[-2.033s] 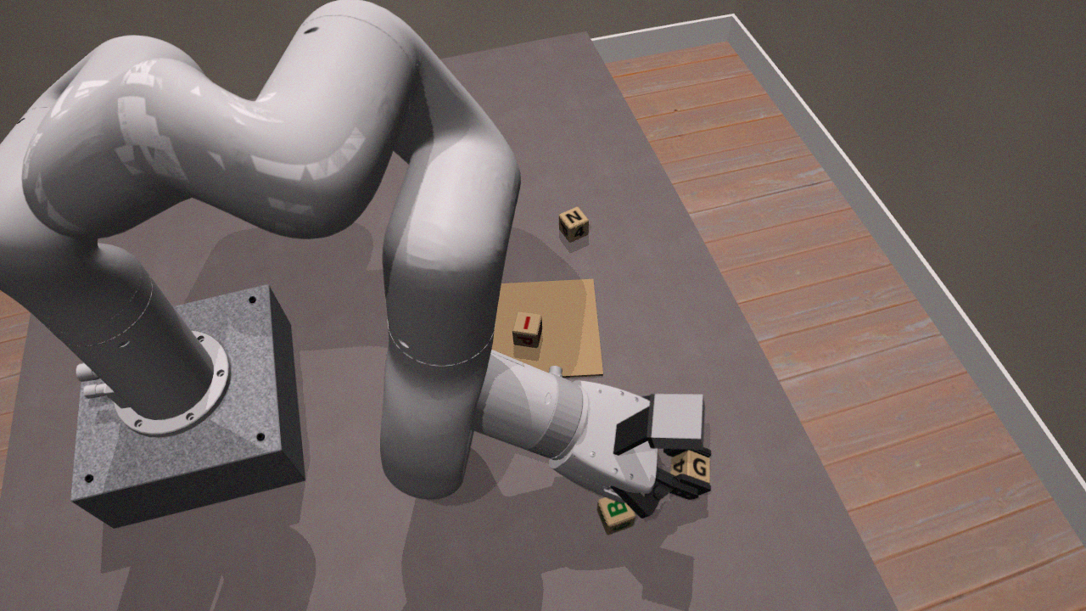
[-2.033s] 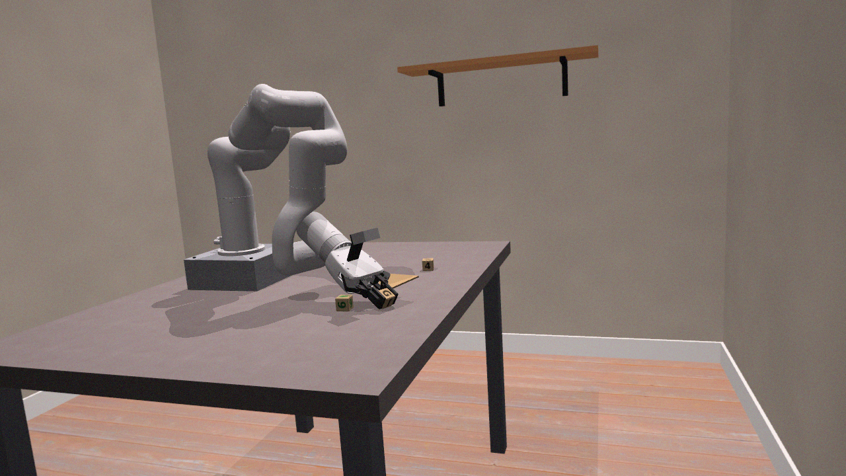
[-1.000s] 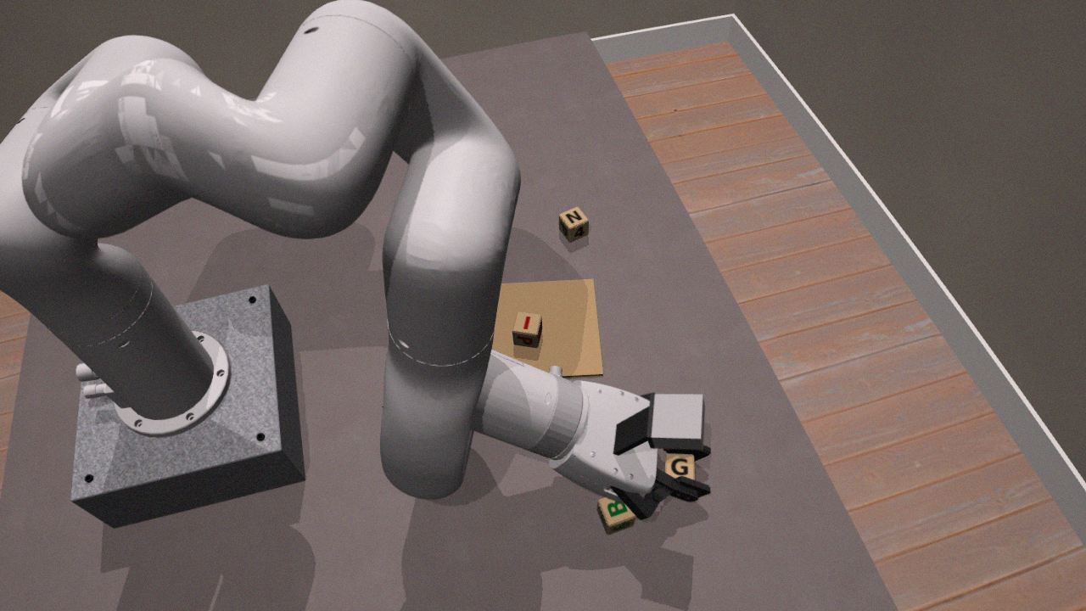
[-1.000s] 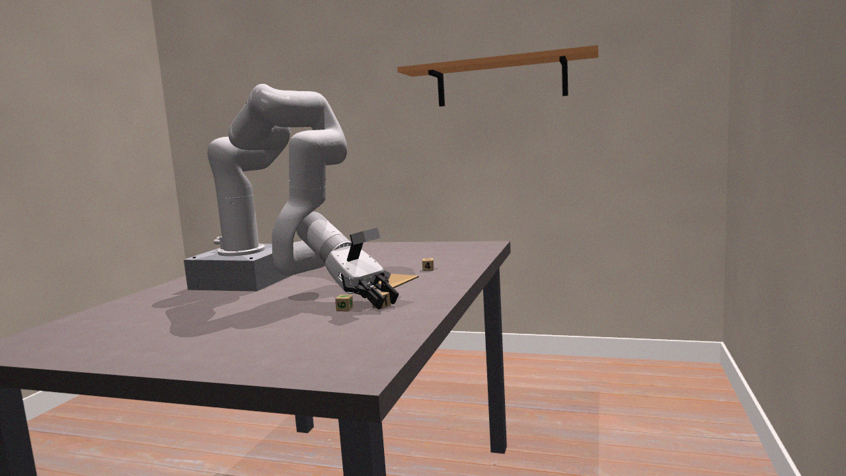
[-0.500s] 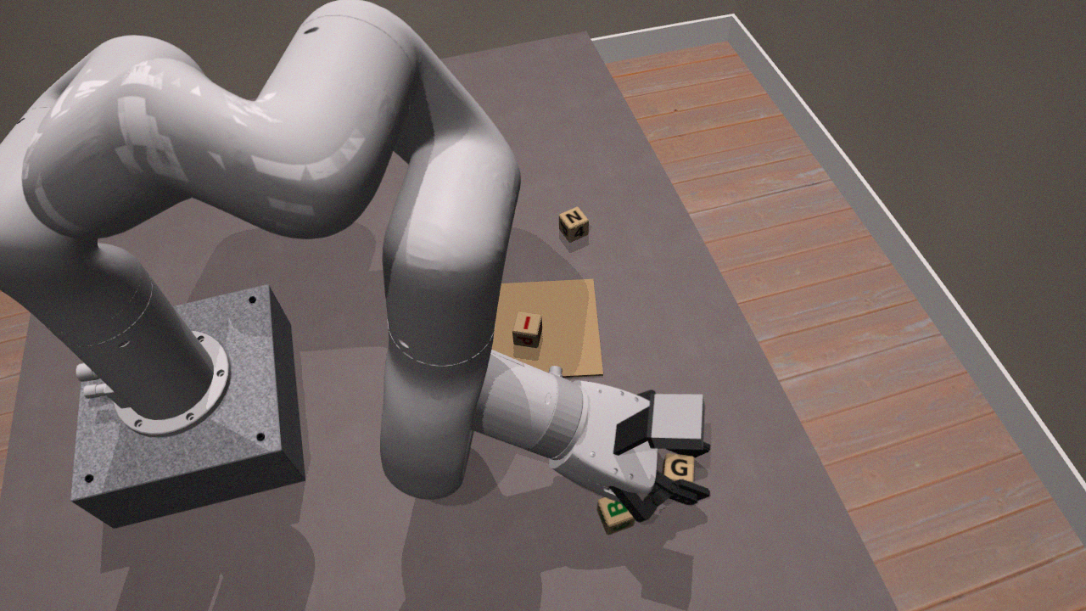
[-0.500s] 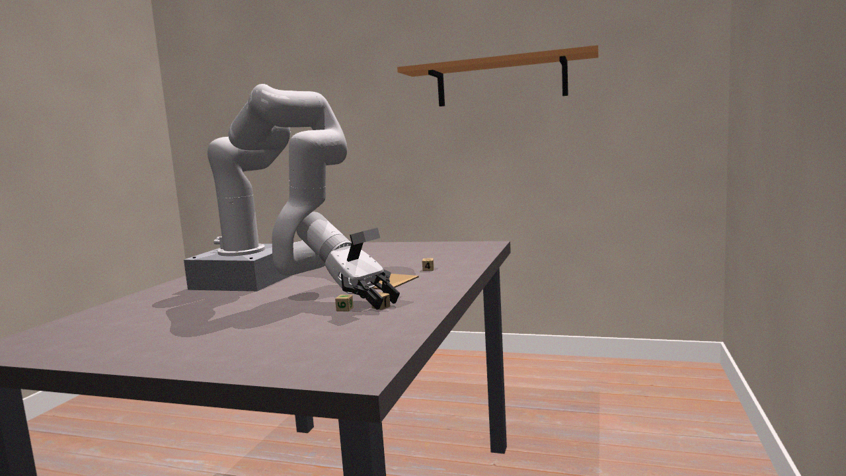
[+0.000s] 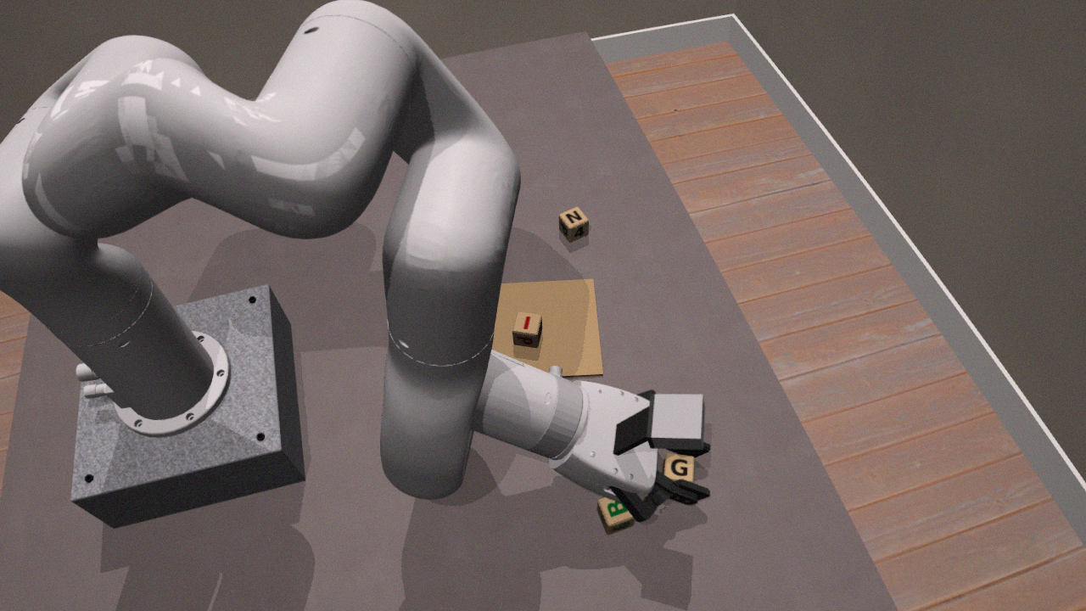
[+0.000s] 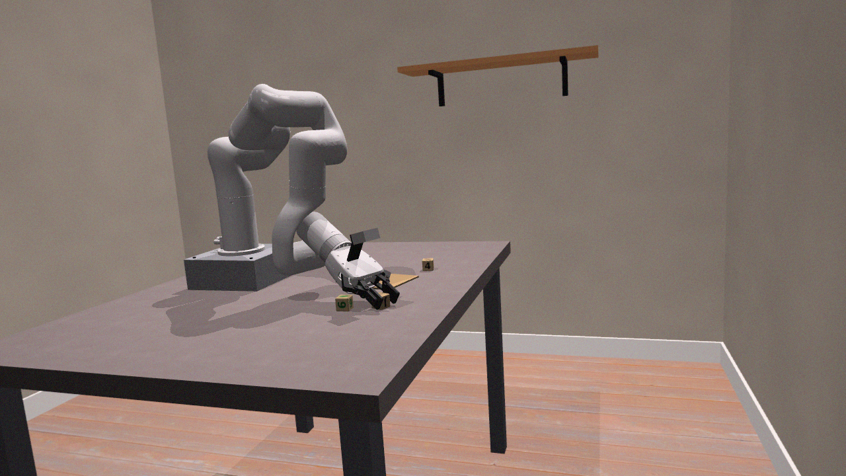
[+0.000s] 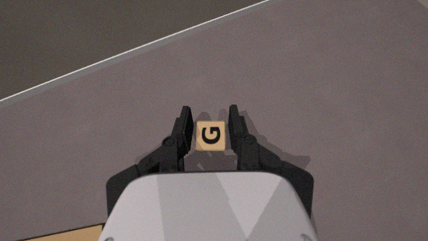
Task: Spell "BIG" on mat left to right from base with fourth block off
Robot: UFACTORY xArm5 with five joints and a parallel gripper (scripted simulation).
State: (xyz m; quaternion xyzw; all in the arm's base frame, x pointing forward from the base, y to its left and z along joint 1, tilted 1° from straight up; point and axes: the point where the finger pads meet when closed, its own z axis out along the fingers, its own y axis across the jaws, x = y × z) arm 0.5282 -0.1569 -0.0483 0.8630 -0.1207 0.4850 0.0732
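The G block lies 1 cm behind my hand and 1 cm below it. The rest, counted from my hand: tan mat: 12 cm behind, 22 cm to the left, 2 cm below; then B block: 8 cm behind, 3 cm to the right, 1 cm below.
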